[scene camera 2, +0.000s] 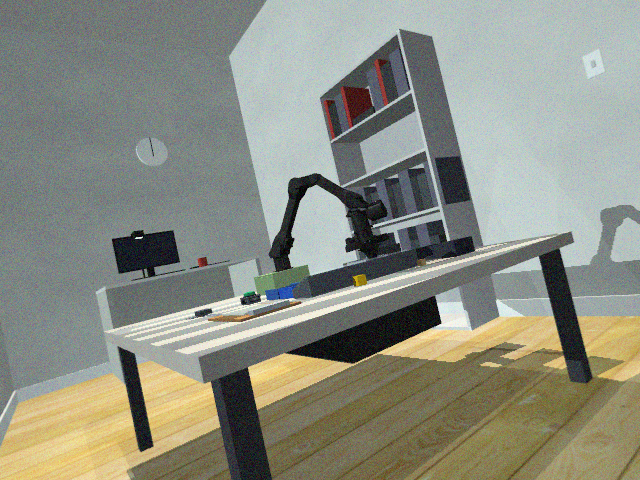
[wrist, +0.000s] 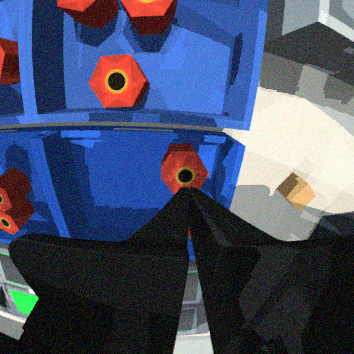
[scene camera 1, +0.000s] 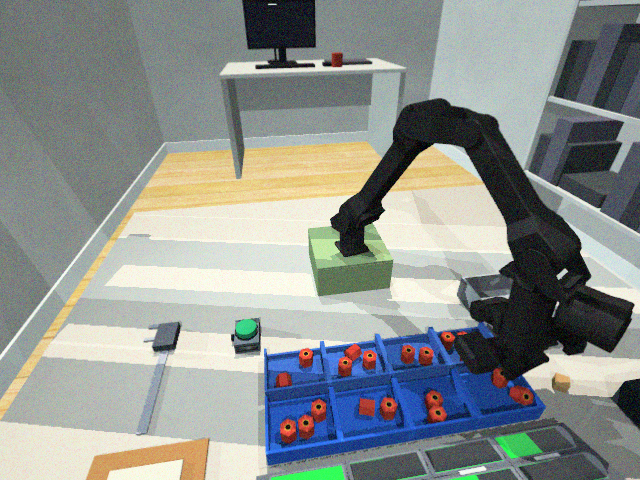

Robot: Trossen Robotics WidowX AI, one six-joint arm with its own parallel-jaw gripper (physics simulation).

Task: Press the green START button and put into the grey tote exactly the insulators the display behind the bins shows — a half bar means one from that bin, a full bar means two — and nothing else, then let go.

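Frame: origin at the arm's base, x ahead, y left, z up, level; millimetres.
Seen in the pictures: gripper, fingertip midpoint: (wrist: pixel 187 194) (scene camera 1: pixel 507 378); arm's base, link origin: (scene camera 2: pixel 283 270) (scene camera 1: pixel 351 247).
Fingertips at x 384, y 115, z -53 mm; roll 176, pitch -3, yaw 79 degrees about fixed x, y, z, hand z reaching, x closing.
Note:
Offsets run from my fingertips to a thing's top centre. "pt": to the spot under its first point.
My gripper (scene camera 1: pixel 509 376) (scene camera 2: pixel 371 254) (wrist: pixel 187 194) is shut and empty, low over the near-row compartment at the right end of the blue bins (scene camera 1: pixel 361 445) (scene camera 2: pixel 281 292) (wrist: pixel 258 65). In the wrist view one upright red insulator {1 mm down, 11 mm back, 0 mm left} (wrist: pixel 184 167) stands right at the fingertips; the fingers mostly hide a second one {9 mm up, 28 mm ahead, 4 mm left} (scene camera 1: pixel 522 395), lying in the same compartment. The other compartments hold red insulators too. The grey tote {23 mm up, 140 mm back, 133 mm left} (scene camera 1: pixel 468 295) stands behind the bins' right end, partly hidden by the arm; its inside cannot be seen. The green START button {10 mm up, 268 mm back, 394 mm right} (scene camera 1: pixel 246 328) (scene camera 2: pixel 250 294) is left of the bins. The display (scene camera 1: pixel 387 465) (wrist: pixel 22 301) shows green bars, partly cut off.
A wooden block {11 mm down, 30 mm ahead, 96 mm left} (scene camera 1: pixel 560 382) (scene camera 2: pixel 421 262) (wrist: pixel 296 191) lies right of the bins. A black box {25 mm up, 186 mm ahead, 183 mm left} (scene camera 1: pixel 630 403) (scene camera 2: pixel 454 246) stands farther right. A yellow block {3 mm down, 171 mm ahead, 325 mm right} (scene camera 2: pixel 359 280) sits beside the display's back. A caliper {12 mm down, 256 mm back, 576 mm right} (scene camera 1: pixel 166 335) and an orange-edged board {pt 25 mm down, 75 mm back, 505 mm right} (scene camera 1: pixel 196 454) lie at the left.

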